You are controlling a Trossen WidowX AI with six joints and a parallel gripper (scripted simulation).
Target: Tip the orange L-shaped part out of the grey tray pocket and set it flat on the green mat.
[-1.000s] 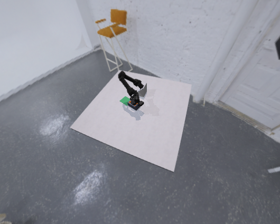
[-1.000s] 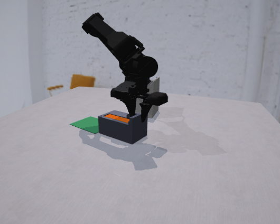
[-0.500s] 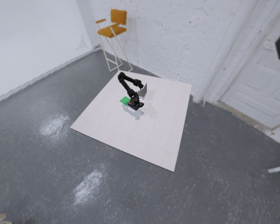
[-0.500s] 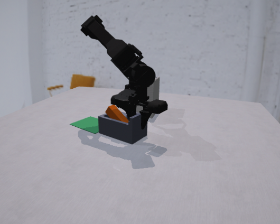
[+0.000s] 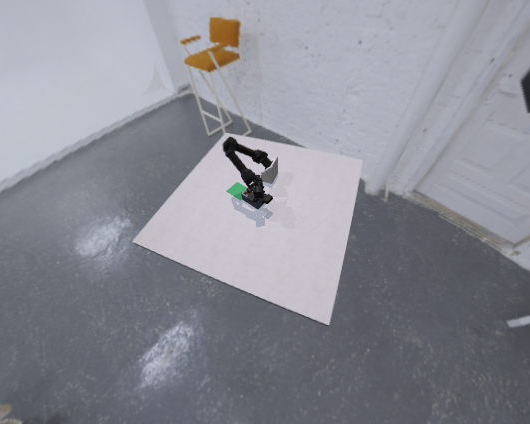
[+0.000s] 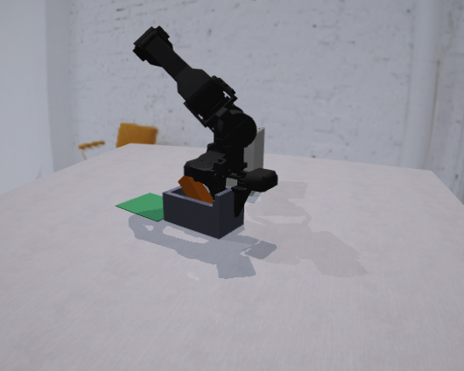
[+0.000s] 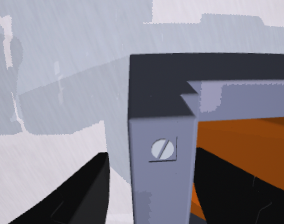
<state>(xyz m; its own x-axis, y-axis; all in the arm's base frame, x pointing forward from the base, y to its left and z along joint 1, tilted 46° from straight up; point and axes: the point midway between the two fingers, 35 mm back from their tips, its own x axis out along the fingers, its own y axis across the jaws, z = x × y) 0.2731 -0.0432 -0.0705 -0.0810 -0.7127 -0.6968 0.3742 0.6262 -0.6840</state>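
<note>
My gripper tip is now 2 cm past the orange L-shaped part, 5 cm to the left of it and 1 cm below it. Round my gripper tip: green mat: 9 cm behind, 21 cm to the right, 5 cm below.
</note>
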